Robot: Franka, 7 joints.
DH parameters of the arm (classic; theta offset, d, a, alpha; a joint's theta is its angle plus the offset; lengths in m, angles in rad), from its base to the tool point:
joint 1: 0 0.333 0 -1.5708
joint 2: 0 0 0 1.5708
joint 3: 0 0.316 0.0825 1.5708
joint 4: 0 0 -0.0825 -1.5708
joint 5: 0 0.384 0 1.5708
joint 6: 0 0 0.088 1.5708
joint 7: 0 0.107 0 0
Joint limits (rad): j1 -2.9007..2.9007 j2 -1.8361..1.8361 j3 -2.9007..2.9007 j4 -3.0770..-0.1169 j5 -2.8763..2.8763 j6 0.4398..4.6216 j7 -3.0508..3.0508
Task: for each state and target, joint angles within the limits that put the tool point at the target. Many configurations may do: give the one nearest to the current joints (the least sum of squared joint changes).
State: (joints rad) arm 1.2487 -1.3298 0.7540 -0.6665 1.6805 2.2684 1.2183
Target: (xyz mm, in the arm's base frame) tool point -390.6 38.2 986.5
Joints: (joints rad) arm 1.0598 -0.9759 0.6283 -1.3810 1.6394 2.2745 1.2183
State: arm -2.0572 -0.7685 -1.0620 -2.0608 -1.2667 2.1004 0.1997
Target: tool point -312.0 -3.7 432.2
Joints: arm -2.2313 -1.1748 -0.7403 -2.8104 -1.0697 1.8603 0.1997
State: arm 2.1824 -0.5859 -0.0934 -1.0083 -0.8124 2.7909 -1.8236
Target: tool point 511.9 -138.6 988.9
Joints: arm 2.5628 -1.0912 -0.5025 -0.8136 -0.7701 2.7097 -1.8236
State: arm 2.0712 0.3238 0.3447 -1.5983 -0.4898 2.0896 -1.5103
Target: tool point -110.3 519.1 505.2
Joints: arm 1.7924 -0.0766 0.0602 -1.9709 -0.4849 1.8024 -1.5103
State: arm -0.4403 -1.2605 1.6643 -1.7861 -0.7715 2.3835 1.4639
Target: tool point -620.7 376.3 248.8
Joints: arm 0.3115 -1.2020 1.9965 -1.5449 -0.7718 2.4653 1.4639
